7 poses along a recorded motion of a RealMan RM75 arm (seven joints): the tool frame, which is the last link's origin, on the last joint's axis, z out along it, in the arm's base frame.
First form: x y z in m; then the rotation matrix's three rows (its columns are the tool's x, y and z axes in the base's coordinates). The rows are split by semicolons.
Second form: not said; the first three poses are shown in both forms.
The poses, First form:
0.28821 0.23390 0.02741; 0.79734 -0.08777 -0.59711; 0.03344 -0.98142 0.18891; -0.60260 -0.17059 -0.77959
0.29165 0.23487 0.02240; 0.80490 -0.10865 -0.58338; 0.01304 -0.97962 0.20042; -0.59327 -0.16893 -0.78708
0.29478 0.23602 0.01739; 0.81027 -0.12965 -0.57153; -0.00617 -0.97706 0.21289; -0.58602 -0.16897 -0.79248
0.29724 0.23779 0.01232; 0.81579 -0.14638 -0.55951; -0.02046 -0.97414 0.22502; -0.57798 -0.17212 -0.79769
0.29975 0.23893 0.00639; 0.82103 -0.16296 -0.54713; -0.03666 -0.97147 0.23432; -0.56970 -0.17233 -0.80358
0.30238 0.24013 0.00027; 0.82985 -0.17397 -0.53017; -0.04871 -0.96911 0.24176; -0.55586 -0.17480 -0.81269
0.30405 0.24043 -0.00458; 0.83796 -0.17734 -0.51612; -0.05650 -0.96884 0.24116; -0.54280 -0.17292 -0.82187
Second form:
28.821 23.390 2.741 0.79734 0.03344 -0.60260 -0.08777 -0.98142 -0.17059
29.165 23.487 2.240 0.80490 0.01304 -0.59327 -0.10865 -0.97962 -0.16893
29.478 23.602 1.739 0.81027 -0.00617 -0.58602 -0.12965 -0.97706 -0.16897
29.724 23.779 1.232 0.81579 -0.02046 -0.57798 -0.14638 -0.97414 -0.17212
29.975 23.893 0.639 0.82103 -0.03666 -0.56970 -0.16296 -0.97147 -0.17233
30.238 24.013 0.027 0.82985 -0.04871 -0.55586 -0.17397 -0.96911 -0.17480
30.405 24.043 -0.458 0.83796 -0.05650 -0.54280 -0.17734 -0.96884 -0.17292

